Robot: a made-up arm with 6 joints. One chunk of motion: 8 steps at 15 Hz.
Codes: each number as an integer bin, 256 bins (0 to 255) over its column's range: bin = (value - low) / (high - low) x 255, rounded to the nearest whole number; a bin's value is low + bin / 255 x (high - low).
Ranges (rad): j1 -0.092..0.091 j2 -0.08..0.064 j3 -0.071..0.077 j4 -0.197..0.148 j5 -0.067..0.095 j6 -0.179..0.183
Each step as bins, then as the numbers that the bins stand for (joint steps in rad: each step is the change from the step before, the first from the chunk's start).
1 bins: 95 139 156 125 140 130
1 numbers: -0.02382 -0.00151 0.01954 -0.02788 0.02194 0.00555
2 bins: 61 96 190 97 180 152
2 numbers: -0.04822 -0.02579 0.03927 -0.06576 0.04735 0.03678
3 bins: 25 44 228 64 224 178
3 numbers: -0.07406 -0.05515 0.06133 -0.11041 0.07531 0.07369
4 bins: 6 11 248 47 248 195
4 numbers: -0.08769 -0.07379 0.07294 -0.13341 0.09055 0.09782
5 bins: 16 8 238 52 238 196
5 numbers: -0.08052 -0.07548 0.06713 -0.12665 0.08420 0.09924
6 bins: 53 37 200 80 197 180
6 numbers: -0.05396 -0.05911 0.04508 -0.08876 0.05815 0.07653
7 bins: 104 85 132 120 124 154
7 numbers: -0.01736 -0.03200 0.00561 -0.03465 0.01178 0.03962
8 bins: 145 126 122 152 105 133
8 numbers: 0.01206 -0.00885 -0.00019 0.00865 -0.00029 0.00981
